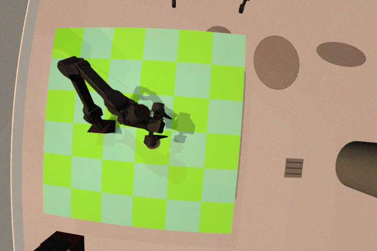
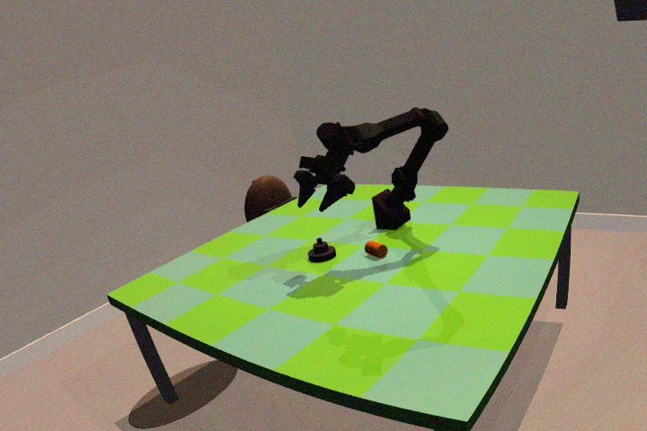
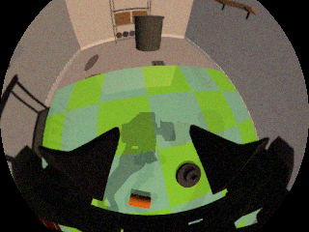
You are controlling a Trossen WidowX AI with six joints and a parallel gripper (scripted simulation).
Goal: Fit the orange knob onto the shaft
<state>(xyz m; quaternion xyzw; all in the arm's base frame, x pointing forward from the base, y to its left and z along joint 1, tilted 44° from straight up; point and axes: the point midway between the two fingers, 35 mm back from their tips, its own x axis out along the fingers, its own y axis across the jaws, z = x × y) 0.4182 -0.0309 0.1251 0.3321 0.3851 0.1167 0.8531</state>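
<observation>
Right now my gripper tip is 180 mm past the orange knob, 180 mm above it and 50 mm to the right of it. From my gripper tip the other things lie so: dark round pedestal: 170 mm below, 120 mm behind, 110 mm to the right.
</observation>
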